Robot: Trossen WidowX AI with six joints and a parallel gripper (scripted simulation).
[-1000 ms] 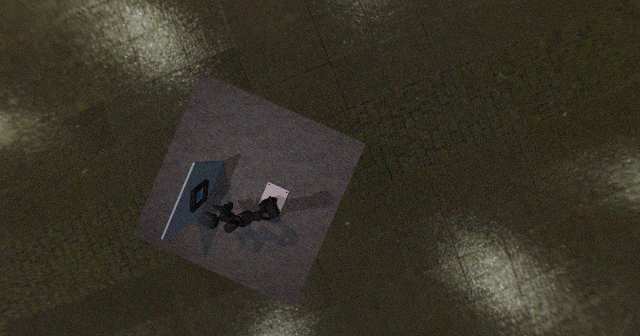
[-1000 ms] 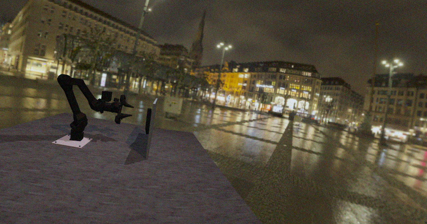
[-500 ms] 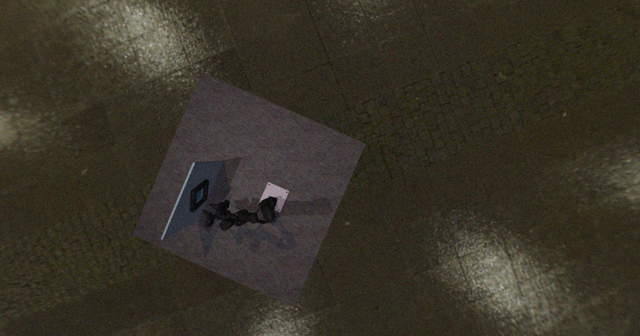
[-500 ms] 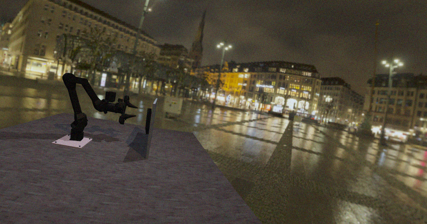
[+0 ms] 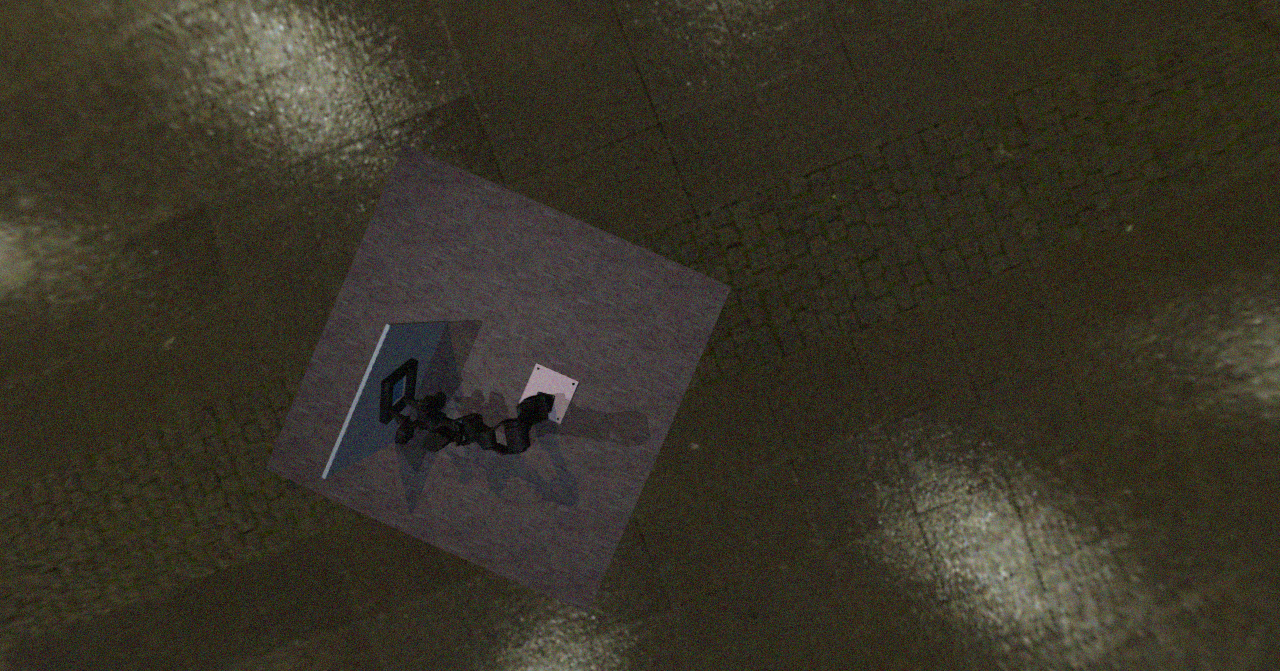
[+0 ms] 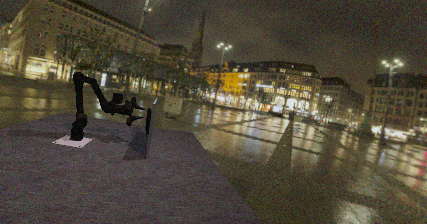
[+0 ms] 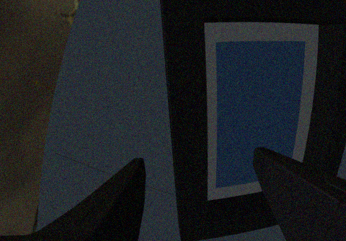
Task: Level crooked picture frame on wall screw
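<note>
Right now my gripper tip is 4 cm short of the picture frame, 3 cm to the left of it and 5 cm above it. Round my gripper tip: wall panel: 5 cm ahead, 2 cm to the right, 5 cm below.
</note>
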